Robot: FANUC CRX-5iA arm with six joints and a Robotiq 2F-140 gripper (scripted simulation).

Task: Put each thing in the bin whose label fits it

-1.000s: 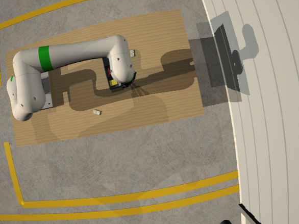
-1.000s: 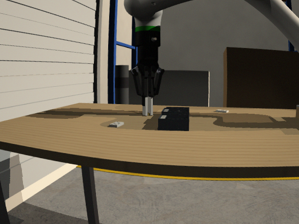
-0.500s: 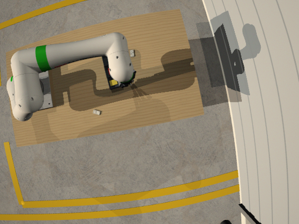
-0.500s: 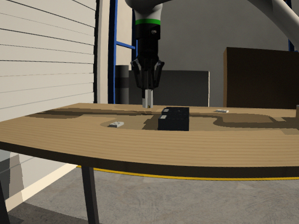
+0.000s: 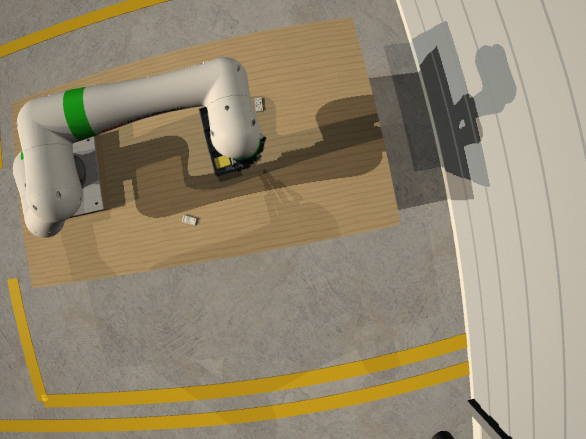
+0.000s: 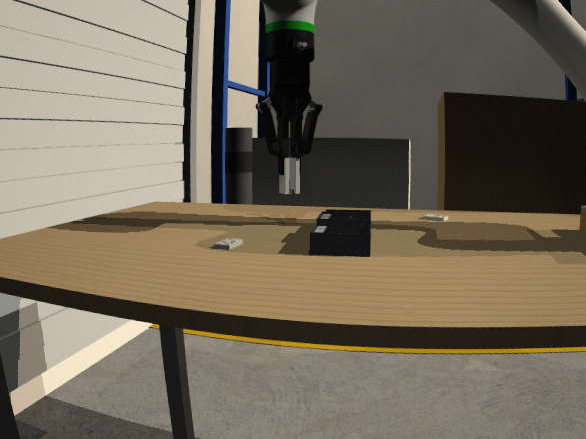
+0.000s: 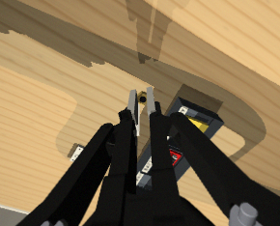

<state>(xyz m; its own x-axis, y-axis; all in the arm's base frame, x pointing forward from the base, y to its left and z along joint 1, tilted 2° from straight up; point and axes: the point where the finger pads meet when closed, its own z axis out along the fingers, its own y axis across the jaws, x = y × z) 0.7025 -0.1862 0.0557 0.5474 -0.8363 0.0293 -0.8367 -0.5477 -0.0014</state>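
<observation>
The black piece is 13 cm to the left of my hand, 11 cm behind it and 6 cm below it. Round my hand: yellow pad (12 cm behind, 8 cm below, 4 cm to the left); nut (3 cm below); black three-part bin (13 cm to the left, 11 cm behind, 8 cm below).
</observation>
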